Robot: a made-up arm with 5 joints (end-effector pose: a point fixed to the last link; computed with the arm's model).
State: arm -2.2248 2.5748 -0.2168 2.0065 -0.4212
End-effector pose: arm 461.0 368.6 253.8 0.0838 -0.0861 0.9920 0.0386
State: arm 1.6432 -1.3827 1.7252 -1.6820 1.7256
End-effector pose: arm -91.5 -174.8 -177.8 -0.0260 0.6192 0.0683 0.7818
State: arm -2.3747 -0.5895 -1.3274 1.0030 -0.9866
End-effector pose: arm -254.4 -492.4 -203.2 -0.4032 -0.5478 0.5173 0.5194
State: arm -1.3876 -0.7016 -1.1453 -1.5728 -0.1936
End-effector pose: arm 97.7 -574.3 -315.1 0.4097 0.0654 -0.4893 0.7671
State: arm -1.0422 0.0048 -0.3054 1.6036 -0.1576
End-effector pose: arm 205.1 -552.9 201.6 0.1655 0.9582 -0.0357 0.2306
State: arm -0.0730 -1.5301 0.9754 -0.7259 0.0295
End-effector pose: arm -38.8 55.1 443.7 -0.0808 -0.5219 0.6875 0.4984
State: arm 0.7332 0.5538 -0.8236 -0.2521 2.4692
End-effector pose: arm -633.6 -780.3 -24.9 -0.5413 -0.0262 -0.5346 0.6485
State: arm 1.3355 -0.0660 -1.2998 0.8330 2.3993
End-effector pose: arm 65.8 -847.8 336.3 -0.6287 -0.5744 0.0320 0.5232
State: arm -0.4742 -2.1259 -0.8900 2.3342 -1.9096
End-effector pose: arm 282.1 354.5 103.1 -0.5363 0.8079 -0.0348 0.2416
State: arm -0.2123 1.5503 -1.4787 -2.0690 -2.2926
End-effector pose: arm -717.3 116.4 270.0 -0.1668 -0.8855 0.3735 0.2201
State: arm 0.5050 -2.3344 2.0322 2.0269 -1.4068
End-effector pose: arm -43.0 111.3 -133.0 0.0168 -0.4349 0.1419 0.8891
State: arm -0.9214 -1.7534 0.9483 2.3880 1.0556
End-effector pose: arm 312.4 176.2 141.5 0.7350 -0.3579 -0.5705 0.0789
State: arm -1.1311 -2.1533 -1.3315 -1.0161 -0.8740
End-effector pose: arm 241.1 451.5 -364.0 -0.8223 -0.5421 0.1729 0.0076
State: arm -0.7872 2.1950 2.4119 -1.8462 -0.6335
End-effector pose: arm -262.6 -29.4 -60.0 -0.2193 0.7074 0.1178 0.6616
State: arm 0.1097 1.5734 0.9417 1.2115 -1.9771
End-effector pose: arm -103.5 -224.9 236.6 0.3812 -0.2487 -0.8858 0.0903
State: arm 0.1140 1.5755 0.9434 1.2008 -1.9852
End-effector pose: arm -102.6 -225.9 237.0 0.3832 -0.2543 -0.8832 0.0924
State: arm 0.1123 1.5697 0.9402 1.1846 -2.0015
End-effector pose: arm -99.2 -227.6 240.4 0.3863 -0.2633 -0.8784 0.0991
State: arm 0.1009 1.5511 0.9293 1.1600 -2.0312
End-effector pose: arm -91.4 -230.4 248.9 0.3917 -0.2772 -0.8700 0.1129
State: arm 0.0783 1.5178 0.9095 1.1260 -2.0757
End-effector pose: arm -78.3 -233.9 263.2 0.4004 -0.2957 -0.8568 0.1346
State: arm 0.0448 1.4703 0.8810 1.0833 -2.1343
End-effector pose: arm -59.4 -237.3 282.9 0.4134 -0.3166 -0.8381 0.1627
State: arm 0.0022 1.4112 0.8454 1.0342 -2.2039
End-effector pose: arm -35.2 -239.6 306.6 0.4314 -0.3370 -0.8140 0.1942
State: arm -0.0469 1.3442 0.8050 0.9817 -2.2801
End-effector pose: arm -6.9 -240.2 332.4 0.4541 -0.3537 -0.7860 0.2258
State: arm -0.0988 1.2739 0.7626 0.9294 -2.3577
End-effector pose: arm 23.6 -238.9 358.1 0.4804 -0.3646 -0.7563 0.2537
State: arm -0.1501 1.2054 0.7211 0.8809 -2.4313
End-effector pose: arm 53.8 -236.5 381.5 0.5079 -0.3692 -0.7278 0.2757
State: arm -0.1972 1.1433 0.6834 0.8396 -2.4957
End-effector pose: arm 81.3 -233.8 401.0 0.5337 -0.3685 -0.7034 0.2909
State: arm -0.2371 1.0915 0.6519 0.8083 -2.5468
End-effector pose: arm 104.2 -231.8 415.7 0.5551 -0.3642 -0.6850 0.2999
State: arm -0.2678 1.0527 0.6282 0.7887 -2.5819
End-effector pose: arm 121.2 -230.7 425.2 0.5701 -0.3583 -0.6737 0.3044
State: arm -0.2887 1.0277 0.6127 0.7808 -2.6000
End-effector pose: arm 131.9 -230.7 429.8 0.5780 -0.3523 -0.6693 0.3063
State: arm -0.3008 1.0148 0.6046 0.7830 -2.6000
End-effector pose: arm 136.8 -231.1 430.2 0.5789 -0.3456 -0.6712 0.3080
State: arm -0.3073 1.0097 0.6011 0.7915 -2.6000
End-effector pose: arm 138.7 -232.6 429.1 0.5773 -0.3426 -0.6749 0.3064
